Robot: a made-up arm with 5 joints.
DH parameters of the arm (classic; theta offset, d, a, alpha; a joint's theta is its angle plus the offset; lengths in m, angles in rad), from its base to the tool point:
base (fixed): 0.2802 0 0.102 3.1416
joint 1: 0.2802 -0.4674 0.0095 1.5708
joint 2: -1.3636 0 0.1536 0
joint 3: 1.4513 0 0.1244 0
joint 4: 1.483 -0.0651 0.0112 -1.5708
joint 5: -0.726 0 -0.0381 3.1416
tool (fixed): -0.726 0.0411 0 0
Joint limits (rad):
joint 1: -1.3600..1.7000
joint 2: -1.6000..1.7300
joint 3: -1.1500..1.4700
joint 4: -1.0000..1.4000
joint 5: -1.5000..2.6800
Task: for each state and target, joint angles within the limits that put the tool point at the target. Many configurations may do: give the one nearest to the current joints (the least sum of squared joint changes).
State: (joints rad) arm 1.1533 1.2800 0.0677 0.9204 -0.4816
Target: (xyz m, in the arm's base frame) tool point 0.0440 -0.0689 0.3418
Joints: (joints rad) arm 0.9599 1.4931 0.6091 1.0331 -0.4290
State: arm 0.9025 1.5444 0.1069 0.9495 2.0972
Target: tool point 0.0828 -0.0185 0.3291
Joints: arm 1.2890 1.6554 0.4745 1.0302 2.1174
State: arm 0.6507 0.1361 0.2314 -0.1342 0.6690
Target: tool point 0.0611 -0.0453 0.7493
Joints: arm 0.9648 -0.5539 -0.3303 -0.2194 0.5382
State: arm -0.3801 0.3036 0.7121 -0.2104 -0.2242
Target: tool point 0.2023 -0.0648 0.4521
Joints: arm -0.0471 0.1467 1.2119 -0.1290 -0.3066
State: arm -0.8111 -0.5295 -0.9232 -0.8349 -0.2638
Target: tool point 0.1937 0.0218 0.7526
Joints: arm -1.1507 -0.3135 -0.7267 -0.9267 0.0148
